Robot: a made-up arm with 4 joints.
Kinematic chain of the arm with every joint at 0, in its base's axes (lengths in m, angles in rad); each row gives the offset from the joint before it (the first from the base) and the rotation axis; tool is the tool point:
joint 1: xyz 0 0 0.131 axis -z
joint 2: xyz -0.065 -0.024 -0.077 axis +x
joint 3: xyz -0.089 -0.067 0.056 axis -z
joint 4: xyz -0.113 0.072 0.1 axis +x
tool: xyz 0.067 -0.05 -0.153
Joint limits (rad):
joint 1: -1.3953..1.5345
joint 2: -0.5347..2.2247
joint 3: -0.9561..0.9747
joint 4: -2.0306..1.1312
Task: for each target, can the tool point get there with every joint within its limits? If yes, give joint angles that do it. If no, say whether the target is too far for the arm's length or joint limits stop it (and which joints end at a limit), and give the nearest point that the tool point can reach.
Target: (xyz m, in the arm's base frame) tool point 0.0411 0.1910 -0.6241
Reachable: no: too far | nearest point -0.1037 0.1566 -0.2011 | short by 0.448 m
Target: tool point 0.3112 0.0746 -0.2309
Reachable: no: joint limits stop it (at a limit: joint 1, joint 3) | nearest point 0.1824 -0.1529 -0.1388 | short by 0.277 m
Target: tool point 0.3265 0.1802 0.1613
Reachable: no: joint limits stop it (at a limit: joint 1, joint 4) | nearest point 0.0999 0.1644 0.0930 | short by 0.237 m
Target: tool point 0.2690 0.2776 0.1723
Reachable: no: joint limits stop it (at a limit: joint 1, joint 4) | nearest point 0.0871 0.2144 0.1004 | short by 0.206 m
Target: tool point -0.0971 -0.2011 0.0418
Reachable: yes | joints -0.9680 0.5622 -0.3329 0.3096
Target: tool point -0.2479 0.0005 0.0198
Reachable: yes | joints 0.8130 0.6648 -0.4116 -0.6849
